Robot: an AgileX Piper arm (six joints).
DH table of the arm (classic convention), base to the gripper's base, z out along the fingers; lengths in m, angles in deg. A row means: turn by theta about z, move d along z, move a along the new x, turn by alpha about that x. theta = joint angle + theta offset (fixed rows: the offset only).
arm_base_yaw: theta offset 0; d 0.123; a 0; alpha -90
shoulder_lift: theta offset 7.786; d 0; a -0.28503; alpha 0
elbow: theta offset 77.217; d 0; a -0.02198; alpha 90
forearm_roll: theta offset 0; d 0.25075; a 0; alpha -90
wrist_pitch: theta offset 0; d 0; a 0; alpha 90
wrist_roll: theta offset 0; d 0.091; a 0; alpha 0
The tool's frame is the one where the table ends.
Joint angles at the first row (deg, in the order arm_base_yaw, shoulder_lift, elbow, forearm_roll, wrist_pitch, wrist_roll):
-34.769, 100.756, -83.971, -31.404, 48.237, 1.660
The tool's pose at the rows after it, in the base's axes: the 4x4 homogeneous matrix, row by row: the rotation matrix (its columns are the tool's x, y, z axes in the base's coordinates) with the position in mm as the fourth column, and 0 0 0 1 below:
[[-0.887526, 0.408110, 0.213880, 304.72], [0.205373, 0.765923, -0.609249, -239.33], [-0.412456, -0.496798, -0.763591, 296.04], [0, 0, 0, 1]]
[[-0.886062, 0.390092, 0.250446, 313.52], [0.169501, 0.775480, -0.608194, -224.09], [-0.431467, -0.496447, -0.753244, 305.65], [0, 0, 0, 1]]
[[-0.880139, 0.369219, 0.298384, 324.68], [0.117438, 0.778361, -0.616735, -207.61], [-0.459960, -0.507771, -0.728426, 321.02], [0, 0, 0, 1]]
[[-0.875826, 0.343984, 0.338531, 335.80], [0.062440, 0.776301, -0.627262, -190.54], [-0.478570, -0.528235, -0.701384, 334.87], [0, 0, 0, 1]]
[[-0.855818, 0.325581, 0.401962, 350.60], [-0.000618, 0.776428, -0.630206, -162.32], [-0.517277, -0.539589, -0.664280, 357.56], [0, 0, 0, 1]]
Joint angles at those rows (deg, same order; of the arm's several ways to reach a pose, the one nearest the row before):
-32.807, 100.464, -84.033, -31.467, 49.373, 2.110
-30.132, 99.627, -84.887, -31.467, 50.070, 2.456
-26.983, 98.998, -87.038, -32.234, 50.949, 2.775
-23.633, 98.769, -89.327, -33.797, 52.102, 3.259
-18.484, 98.580, -93.480, -35.338, 54.393, 4.487

